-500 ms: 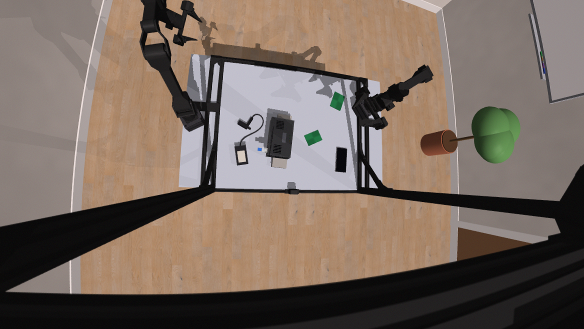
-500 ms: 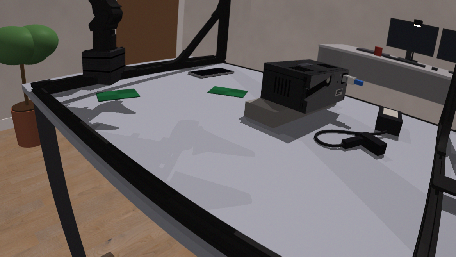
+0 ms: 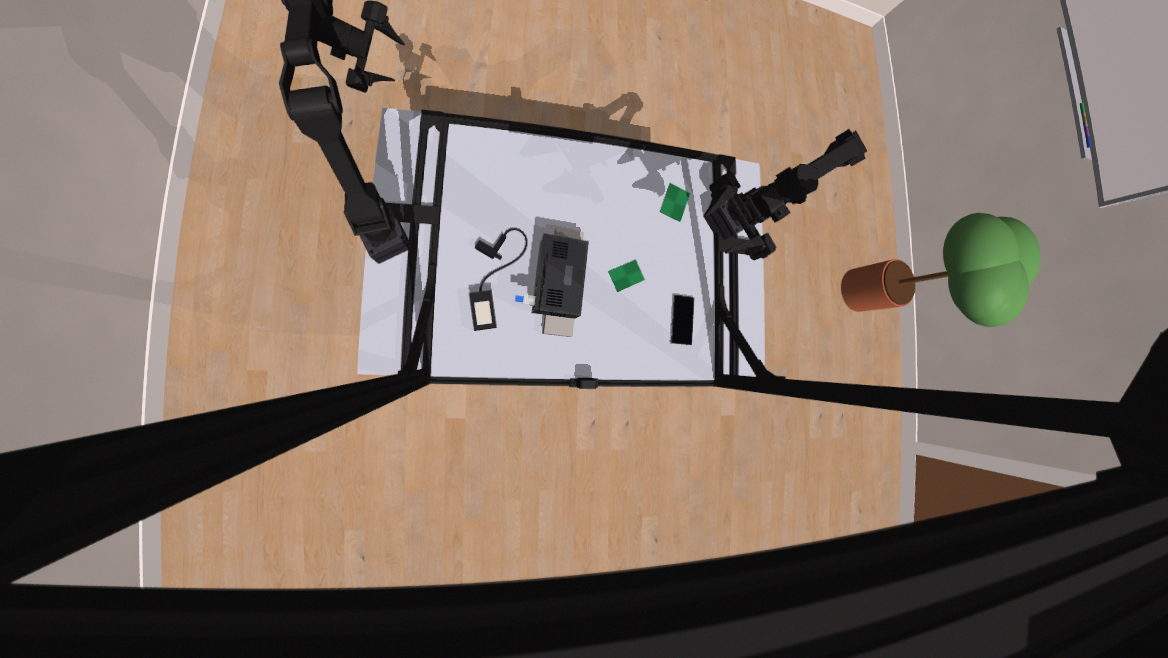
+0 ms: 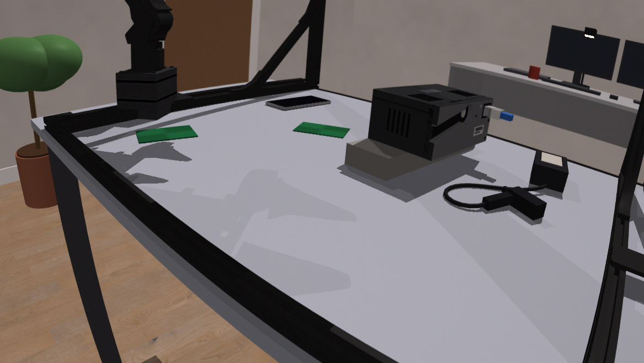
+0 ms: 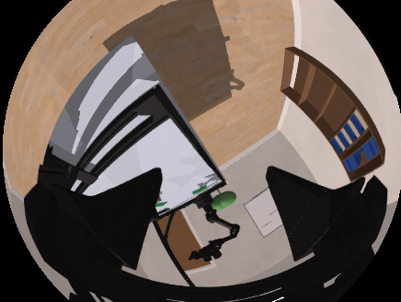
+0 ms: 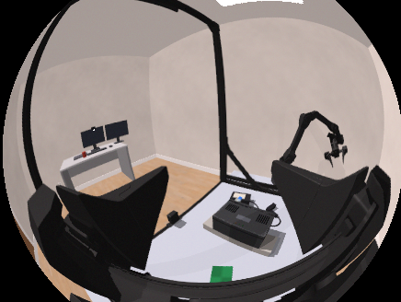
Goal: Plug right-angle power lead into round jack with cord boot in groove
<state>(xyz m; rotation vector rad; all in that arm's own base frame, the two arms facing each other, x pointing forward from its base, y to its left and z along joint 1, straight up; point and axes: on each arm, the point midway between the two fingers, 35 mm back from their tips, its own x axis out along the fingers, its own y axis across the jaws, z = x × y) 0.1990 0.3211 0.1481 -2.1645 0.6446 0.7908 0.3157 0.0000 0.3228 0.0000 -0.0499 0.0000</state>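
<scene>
Now: the black right-angle plug 420 mm behind my left hand, 210 mm to the right of it and 220 mm below it. Also, from my left hand: black phone: 650 mm behind, 760 mm to the right, 220 mm below.
</scene>
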